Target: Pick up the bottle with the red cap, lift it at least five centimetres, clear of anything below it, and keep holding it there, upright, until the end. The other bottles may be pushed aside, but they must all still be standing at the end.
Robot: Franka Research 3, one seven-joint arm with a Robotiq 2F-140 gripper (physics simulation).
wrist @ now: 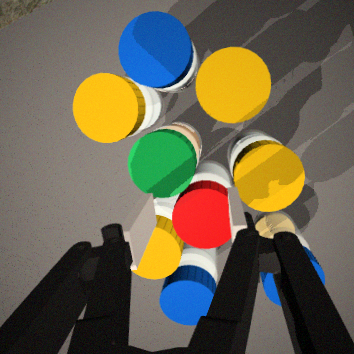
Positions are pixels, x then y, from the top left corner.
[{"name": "my gripper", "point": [190, 205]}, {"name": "yellow-capped bottle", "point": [269, 176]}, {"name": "yellow-capped bottle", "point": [162, 254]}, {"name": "blue-capped bottle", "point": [267, 223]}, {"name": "yellow-capped bottle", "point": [107, 107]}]
